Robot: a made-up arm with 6 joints.
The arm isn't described. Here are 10 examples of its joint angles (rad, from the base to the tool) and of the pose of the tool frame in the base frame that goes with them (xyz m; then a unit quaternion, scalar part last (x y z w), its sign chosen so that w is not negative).
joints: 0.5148 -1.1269 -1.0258 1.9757 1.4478 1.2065
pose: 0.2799 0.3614 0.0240 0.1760 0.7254 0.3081 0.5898
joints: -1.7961 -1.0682 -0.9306 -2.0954 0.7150 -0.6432
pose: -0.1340 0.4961 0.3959 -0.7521 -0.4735 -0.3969 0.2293
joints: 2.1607 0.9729 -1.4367 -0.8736 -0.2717 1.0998
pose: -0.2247 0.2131 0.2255 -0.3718 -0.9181 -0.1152 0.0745
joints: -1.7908 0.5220 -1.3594 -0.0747 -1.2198 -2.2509
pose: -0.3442 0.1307 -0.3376 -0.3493 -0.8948 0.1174 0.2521
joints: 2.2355 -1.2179 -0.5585 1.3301 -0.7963 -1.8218
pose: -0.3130 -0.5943 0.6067 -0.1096 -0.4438 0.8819 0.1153
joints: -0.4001 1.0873 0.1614 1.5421 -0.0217 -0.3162
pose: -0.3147 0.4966 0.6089 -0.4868 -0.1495 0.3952 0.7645
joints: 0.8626 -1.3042 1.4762 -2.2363 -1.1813 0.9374
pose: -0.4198 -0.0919 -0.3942 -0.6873 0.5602 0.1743 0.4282
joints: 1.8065 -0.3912 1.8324 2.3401 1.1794 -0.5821
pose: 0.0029 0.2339 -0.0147 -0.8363 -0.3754 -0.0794 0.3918
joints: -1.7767 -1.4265 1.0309 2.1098 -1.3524 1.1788
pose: 0.1716 -0.3065 0.4011 -0.5507 0.0576 -0.6395 0.5333
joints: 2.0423 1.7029 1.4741 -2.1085 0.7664 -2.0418
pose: 0.1529 -0.1994 0.1486 0.7372 -0.1688 0.6279 0.1837
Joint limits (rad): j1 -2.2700..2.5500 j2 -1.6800..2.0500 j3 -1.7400..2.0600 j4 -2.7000..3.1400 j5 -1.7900..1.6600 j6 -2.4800..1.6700
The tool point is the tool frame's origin. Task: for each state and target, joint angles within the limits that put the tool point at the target. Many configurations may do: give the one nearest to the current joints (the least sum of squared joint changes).
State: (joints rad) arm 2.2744 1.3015 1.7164 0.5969 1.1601 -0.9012
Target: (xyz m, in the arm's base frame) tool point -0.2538 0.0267 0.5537
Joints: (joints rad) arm 2.5500 0.9885 1.2176 0.7809 0.6995 -0.4512
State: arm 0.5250 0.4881 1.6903 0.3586 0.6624 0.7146
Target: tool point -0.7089 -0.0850 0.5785
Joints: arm 0.4192 0.2123 1.0796 0.6387 1.5045 1.2514
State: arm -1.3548 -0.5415 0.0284 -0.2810 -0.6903 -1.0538
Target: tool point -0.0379 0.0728 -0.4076
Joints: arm -0.9737 -0.7208 -0.2487 -0.2045 -0.5790 -1.0714
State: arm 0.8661 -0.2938 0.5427 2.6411 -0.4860 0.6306
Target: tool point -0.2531 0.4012 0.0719
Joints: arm 1.3541 0.4252 1.3478 2.3090 -0.5594 0.8059
